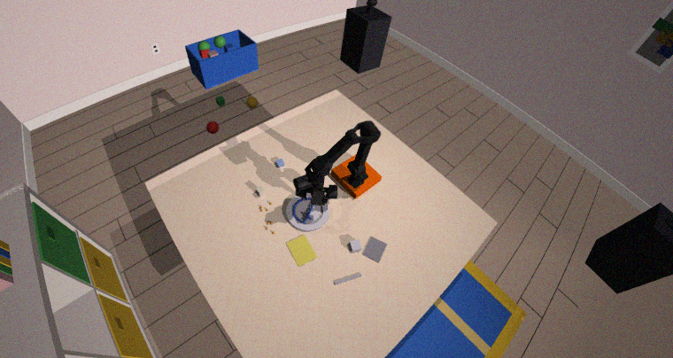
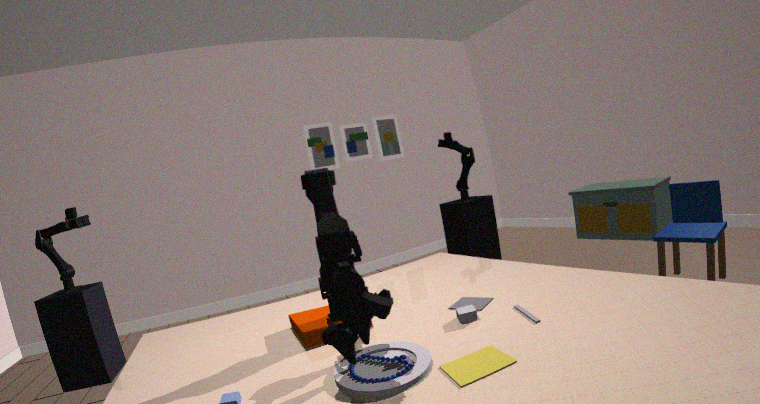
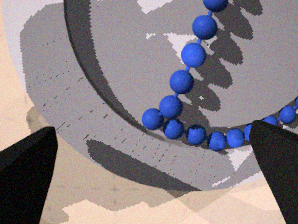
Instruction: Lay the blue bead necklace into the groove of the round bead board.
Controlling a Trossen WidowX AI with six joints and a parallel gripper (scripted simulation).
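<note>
Right now my gripper tip is 60 mm short of the round bead board, 20 mm to the right of it and 10 mm above it. Also, from my gripper tip: yellow sheet: 190 mm ahead, 170 mm to the left, 20 mm below; then small grey block: 280 mm to the left, 10 mm below, 10 mm behind; then pale cube: 200 mm ahead, 190 mm to the right.
</note>
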